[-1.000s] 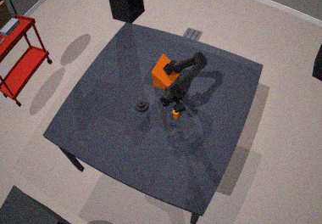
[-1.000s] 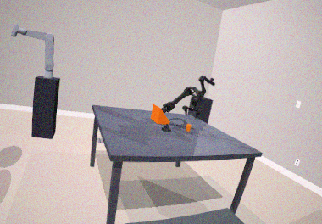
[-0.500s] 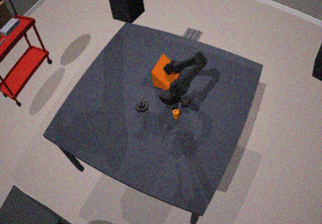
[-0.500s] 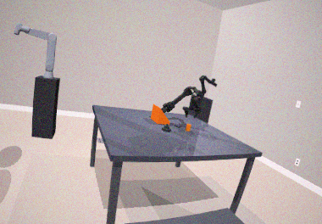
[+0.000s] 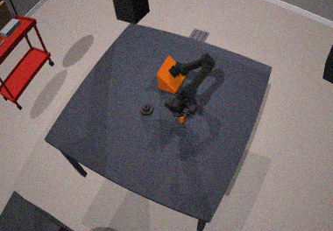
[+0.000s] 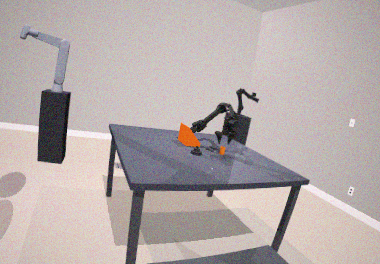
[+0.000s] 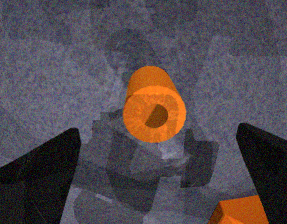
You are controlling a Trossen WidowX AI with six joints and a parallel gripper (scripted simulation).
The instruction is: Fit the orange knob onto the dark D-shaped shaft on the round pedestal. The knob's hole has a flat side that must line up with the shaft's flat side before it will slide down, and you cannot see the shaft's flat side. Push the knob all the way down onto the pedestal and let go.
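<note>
Now: gripper tip 5 cm above the orange knob. Round my gripper tip: round pedestal (4 cm ahead, 24 cm to the right, 5 cm below).
</note>
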